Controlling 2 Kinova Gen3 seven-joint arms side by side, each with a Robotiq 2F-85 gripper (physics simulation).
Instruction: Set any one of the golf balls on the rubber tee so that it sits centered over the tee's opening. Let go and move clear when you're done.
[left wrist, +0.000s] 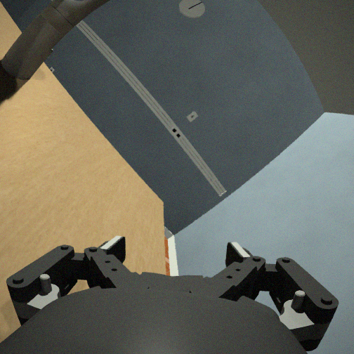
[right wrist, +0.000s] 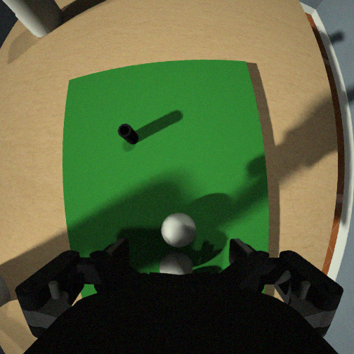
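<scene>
The black rubber tee stands upright on the green mat in the right wrist view, with its opening bare. A white golf ball lies on the mat near the lower middle, in line with the gap between the right fingers. A second white golf ball shows just below it, partly hidden by the gripper body. My right gripper is open above the balls, its fingers to either side of them. My left gripper is open, away from the mat, near the table's edge.
The wooden table surrounds the mat, with a white and orange-brown rim at its side. A grey arm part shows at the upper left of the left wrist view. A grey cylinder stands at the upper left of the right wrist view.
</scene>
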